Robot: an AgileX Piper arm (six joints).
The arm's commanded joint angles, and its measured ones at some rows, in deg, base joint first. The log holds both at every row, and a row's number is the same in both.
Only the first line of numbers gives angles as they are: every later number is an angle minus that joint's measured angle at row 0.
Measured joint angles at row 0:
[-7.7, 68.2, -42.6, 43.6, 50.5, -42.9]
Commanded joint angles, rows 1 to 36:
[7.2, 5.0, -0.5, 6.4, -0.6, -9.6]
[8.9, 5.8, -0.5, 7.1, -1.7, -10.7]
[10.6, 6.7, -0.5, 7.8, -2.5, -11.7]
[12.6, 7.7, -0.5, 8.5, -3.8, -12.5]
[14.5, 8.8, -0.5, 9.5, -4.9, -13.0]
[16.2, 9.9, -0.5, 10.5, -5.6, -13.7]
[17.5, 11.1, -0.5, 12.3, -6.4, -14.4]
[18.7, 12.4, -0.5, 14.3, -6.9, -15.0]
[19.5, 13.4, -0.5, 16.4, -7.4, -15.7]
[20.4, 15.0, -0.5, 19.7, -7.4, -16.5]
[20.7, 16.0, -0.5, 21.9, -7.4, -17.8]
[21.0, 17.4, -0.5, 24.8, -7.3, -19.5]
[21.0, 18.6, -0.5, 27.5, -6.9, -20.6]
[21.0, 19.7, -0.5, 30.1, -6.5, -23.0]
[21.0, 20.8, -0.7, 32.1, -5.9, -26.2]
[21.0, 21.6, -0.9, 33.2, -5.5, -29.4]
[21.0, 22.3, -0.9, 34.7, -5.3, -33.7]
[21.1, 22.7, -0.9, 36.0, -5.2, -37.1]
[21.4, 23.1, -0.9, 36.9, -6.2, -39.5]
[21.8, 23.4, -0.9, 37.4, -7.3, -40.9]
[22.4, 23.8, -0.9, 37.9, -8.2, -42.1]
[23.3, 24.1, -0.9, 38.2, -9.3, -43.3]
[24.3, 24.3, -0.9, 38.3, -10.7, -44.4]
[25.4, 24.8, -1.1, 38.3, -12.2, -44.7]
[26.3, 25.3, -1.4, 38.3, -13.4, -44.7]
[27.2, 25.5, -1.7, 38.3, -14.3, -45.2]
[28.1, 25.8, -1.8, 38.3, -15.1, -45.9]
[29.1, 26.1, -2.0, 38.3, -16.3, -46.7]
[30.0, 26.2, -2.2, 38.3, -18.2, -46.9]
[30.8, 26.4, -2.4, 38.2, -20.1, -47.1]
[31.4, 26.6, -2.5, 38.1, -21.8, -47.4]
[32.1, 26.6, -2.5, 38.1, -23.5, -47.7]
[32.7, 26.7, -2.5, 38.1, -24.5, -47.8]
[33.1, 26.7, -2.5, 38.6, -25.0, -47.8]
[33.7, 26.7, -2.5, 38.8, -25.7, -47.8]
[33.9, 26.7, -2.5, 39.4, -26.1, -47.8]
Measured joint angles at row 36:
[32.5, 26.7, -2.1, 37.9, -23.0, -46.8]
